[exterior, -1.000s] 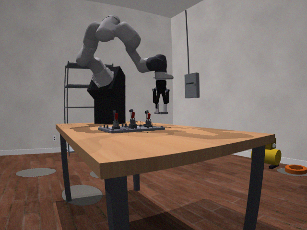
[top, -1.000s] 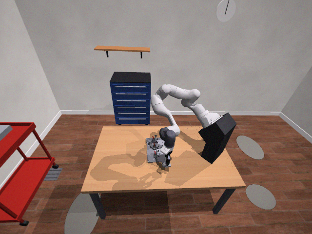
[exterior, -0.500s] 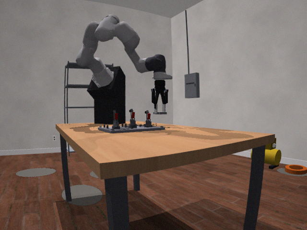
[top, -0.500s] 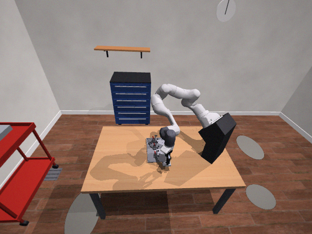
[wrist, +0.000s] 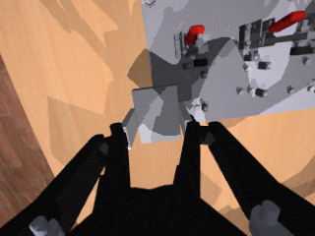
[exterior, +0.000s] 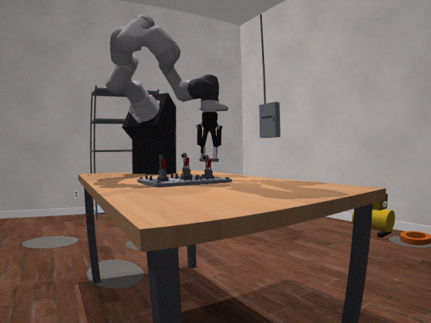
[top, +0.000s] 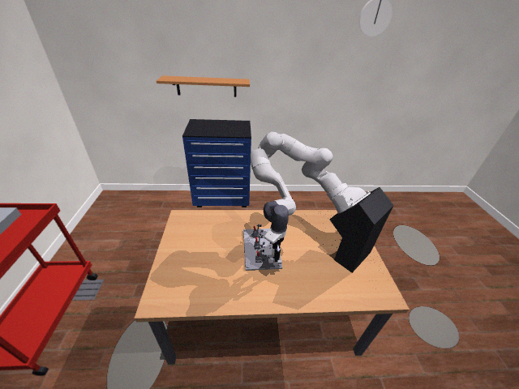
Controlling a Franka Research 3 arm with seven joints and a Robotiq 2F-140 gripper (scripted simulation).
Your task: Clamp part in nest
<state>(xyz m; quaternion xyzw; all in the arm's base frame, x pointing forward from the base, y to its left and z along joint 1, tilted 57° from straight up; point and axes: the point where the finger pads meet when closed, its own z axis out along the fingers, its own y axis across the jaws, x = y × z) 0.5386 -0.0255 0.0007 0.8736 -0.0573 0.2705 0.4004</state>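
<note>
Now: the grey fixture plate 18 cm to the right of my hand and 11 cm below it. The rest, counted from my hand: grey block part: 3 cm below.
</note>
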